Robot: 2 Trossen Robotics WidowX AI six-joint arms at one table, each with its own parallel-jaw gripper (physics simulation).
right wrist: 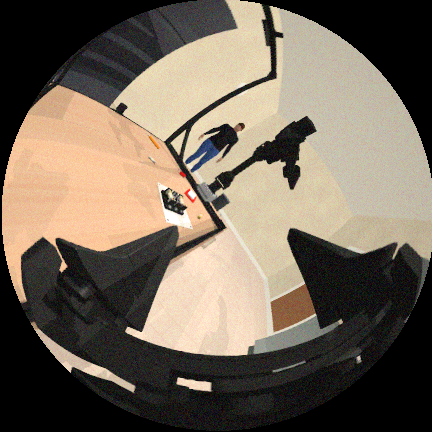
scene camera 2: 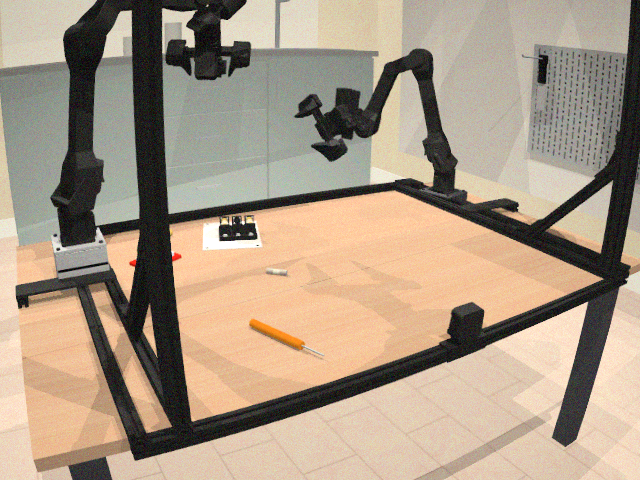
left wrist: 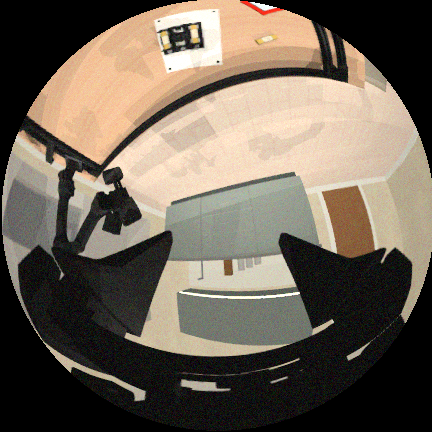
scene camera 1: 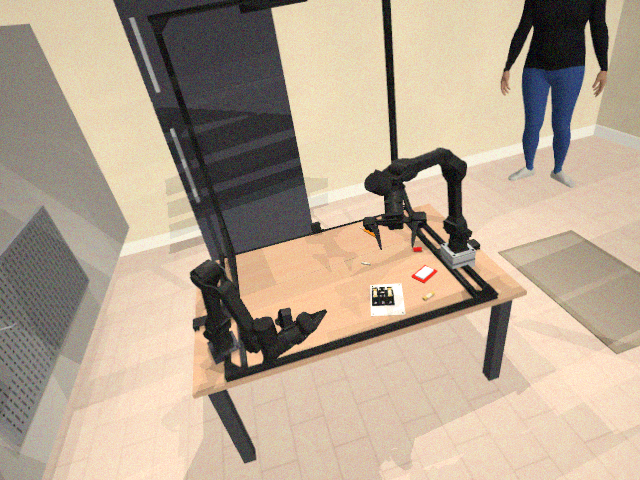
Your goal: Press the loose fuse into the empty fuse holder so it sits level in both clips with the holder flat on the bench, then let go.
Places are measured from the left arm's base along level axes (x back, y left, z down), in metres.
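Pixels of known places: left gripper, fingertip midpoint: [right wrist: 290, 181] [left wrist: 227, 237] [scene camera 1: 396, 248]; right gripper, fingertip midpoint: [right wrist: 234, 232] [scene camera 2: 303, 130] [left wrist: 122, 181] [scene camera 1: 322, 314]; left arm's base at its link origin: [right wrist: 210, 189] [scene camera 2: 77, 239] [scene camera 1: 457, 247]; right arm's base at its link origin: [scene camera 2: 443, 190] [left wrist: 72, 164] [scene camera 1: 223, 344].
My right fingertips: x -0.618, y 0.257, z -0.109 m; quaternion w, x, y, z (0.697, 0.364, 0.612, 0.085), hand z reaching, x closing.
Note:
For each thing: its top centre in the pictures, then the offset to it from my right fingertips.
- black fuse holder at its top centre: [scene camera 2: 230, 219] [right wrist: 180, 199] [scene camera 1: 386, 292] dz +0.151, dx +0.272, dy -0.172 m
- loose yellow-capped fuse at its top centre: [scene camera 1: 428, 294] [right wrist: 201, 214] dz +0.172, dx +0.418, dy -0.119 m
- loose silver-capped fuse at its top centre: [scene camera 2: 276, 269] [scene camera 1: 365, 262] [right wrist: 152, 158] dz +0.176, dx +0.275, dy -0.410 m
- red-edged tray at its top centre: [scene camera 2: 154, 254] [scene camera 1: 424, 271] [right wrist: 191, 193] dz +0.172, dx +0.464, dy -0.244 m
- small red block at its top centre: [scene camera 1: 417, 247] [right wrist: 183, 172] dz +0.168, dx +0.511, dy -0.401 m
- orange-handled tool at its top centre: [scene camera 2: 286, 334] [right wrist: 152, 138] dz +0.173, dx +0.370, dy -0.637 m
The black fuse holder [scene camera 1: 383, 296] [scene camera 2: 237, 230] [left wrist: 181, 39] [right wrist: 173, 201] lies flat on a white plate [scene camera 1: 387, 311] [scene camera 2: 210, 239] [left wrist: 210, 55]. Its two outer places show yellow-capped fuses; the middle place looks black, without a fuse. A loose yellow-capped fuse [scene camera 1: 428, 296] [left wrist: 266, 38] [right wrist: 199, 217] lies beside the plate. A loose silver-capped fuse [scene camera 1: 365, 263] [scene camera 2: 276, 271] [right wrist: 152, 159] lies farther back in scene camera 1. My left gripper [scene camera 1: 397, 247] [left wrist: 227, 237] is open and empty, high above the table. My right gripper [scene camera 2: 305, 130] [right wrist: 234, 232] is open and empty, raised, well away from the holder.
A red-edged tray [scene camera 1: 424, 273] [right wrist: 191, 195] with a white middle and a small red block [scene camera 1: 417, 249] [right wrist: 183, 174] lie near the left arm's base. An orange-handled tool [scene camera 2: 276, 334] [right wrist: 154, 142] lies on the table. A black post [scene camera 2: 149, 155] blocks part of scene camera 2.

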